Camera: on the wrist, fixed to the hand. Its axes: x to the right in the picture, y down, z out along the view.
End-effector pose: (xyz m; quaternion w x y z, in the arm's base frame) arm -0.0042 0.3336 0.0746 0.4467 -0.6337 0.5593 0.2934
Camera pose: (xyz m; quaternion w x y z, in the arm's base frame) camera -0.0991 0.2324 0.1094 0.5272 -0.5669 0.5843 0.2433
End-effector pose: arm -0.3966 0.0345 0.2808 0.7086 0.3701 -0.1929 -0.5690
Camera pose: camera -0.2622 0.0808 0.2654 0.6605 0.4361 -0.2757 -0.5455
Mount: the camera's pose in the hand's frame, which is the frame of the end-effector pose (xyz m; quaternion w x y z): -0.0043 0.0814 -0.1175 0.9930 0.1162 -0.0217 0.0072
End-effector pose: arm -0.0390 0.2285 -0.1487 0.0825 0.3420 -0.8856 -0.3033
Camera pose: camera -0.0395 0.2222 -0.0058 0.0251 0.3362 -0.9188 -0.2051
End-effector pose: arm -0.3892 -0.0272 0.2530 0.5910 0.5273 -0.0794 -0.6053
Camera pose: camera -0.2528 0.0147 0.2632 0.5282 0.5785 -0.1658 -0.5990
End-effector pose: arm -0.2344 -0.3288 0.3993 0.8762 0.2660 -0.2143 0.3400
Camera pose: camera -0.2722 -0.2079 0.3329 0.8320 0.3718 -0.1942 0.3630
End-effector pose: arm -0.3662 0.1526 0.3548 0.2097 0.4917 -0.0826 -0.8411
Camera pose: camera -0.2410 0.0892 0.3272 0.1554 0.4938 -0.1878 -0.8347
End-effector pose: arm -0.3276 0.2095 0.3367 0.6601 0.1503 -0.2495 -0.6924
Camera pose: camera -0.1958 0.1961 0.2829 0.6376 0.2091 -0.3436 -0.6570
